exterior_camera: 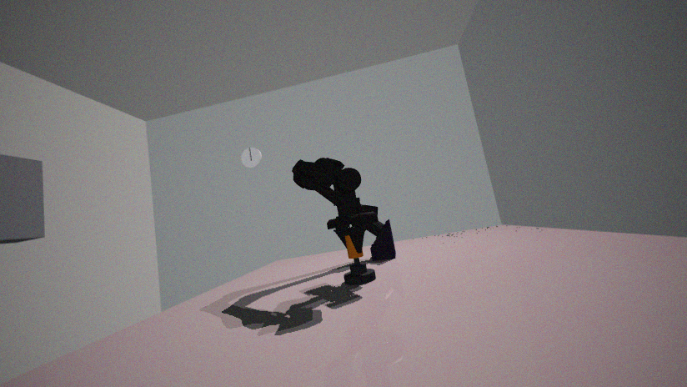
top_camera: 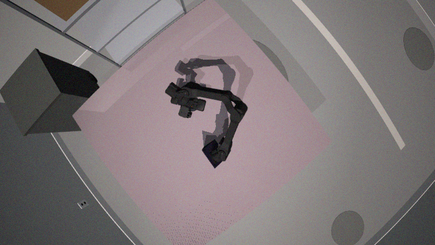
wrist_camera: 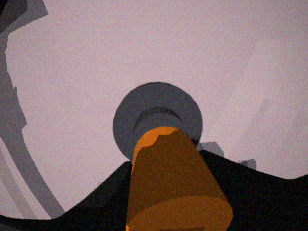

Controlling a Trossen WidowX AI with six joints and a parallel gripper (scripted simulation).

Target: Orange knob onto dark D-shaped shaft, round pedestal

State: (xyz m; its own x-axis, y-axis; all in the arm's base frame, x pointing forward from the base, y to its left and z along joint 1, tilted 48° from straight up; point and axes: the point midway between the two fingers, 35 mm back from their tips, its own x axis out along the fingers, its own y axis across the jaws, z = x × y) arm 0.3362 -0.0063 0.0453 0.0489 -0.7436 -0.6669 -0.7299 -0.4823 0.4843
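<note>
Right now the orange knob is 2 cm above my gripper tip. The rest, counted from my gripper tip: round pedestal: 4 cm below.
</note>
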